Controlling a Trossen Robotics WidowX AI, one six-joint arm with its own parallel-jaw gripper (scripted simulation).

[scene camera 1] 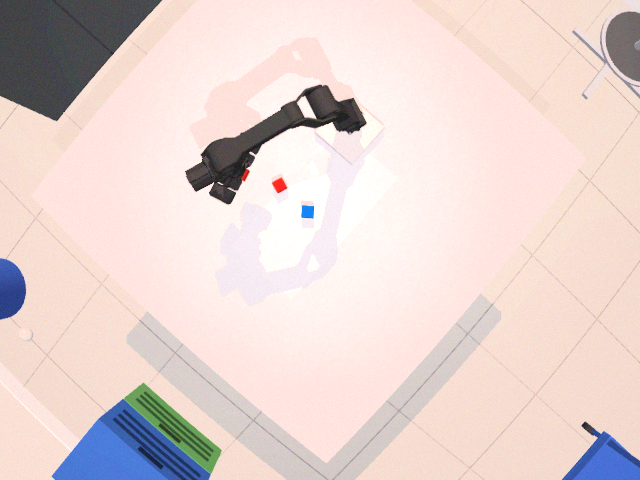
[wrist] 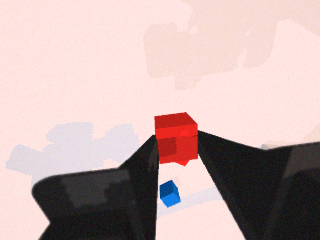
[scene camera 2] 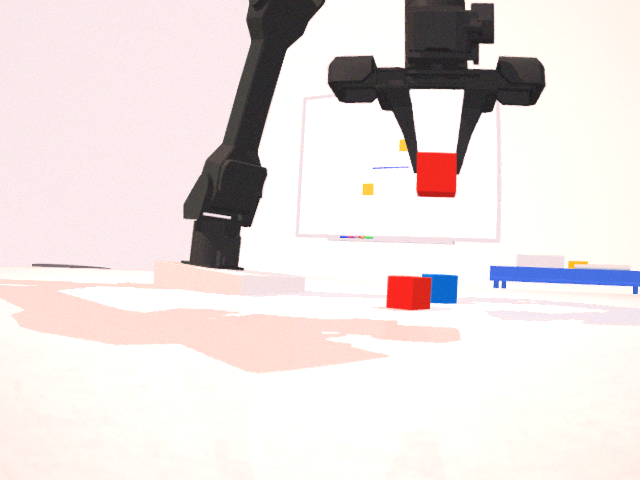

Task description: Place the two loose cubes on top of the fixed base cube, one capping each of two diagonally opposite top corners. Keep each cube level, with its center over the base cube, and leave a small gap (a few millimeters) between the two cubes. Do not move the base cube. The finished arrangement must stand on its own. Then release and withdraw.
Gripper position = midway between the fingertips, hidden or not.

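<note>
Scene camera 2 gives me a red cube [scene camera 2: 436, 171], held by my gripper [scene camera 2: 436, 173], and it also shows a blue cube [scene camera 2: 443, 287]. In scene camera 1 I see my gripper [scene camera 1: 241, 173] too. The wrist view likewise has the gripper [wrist: 174, 136].
</note>
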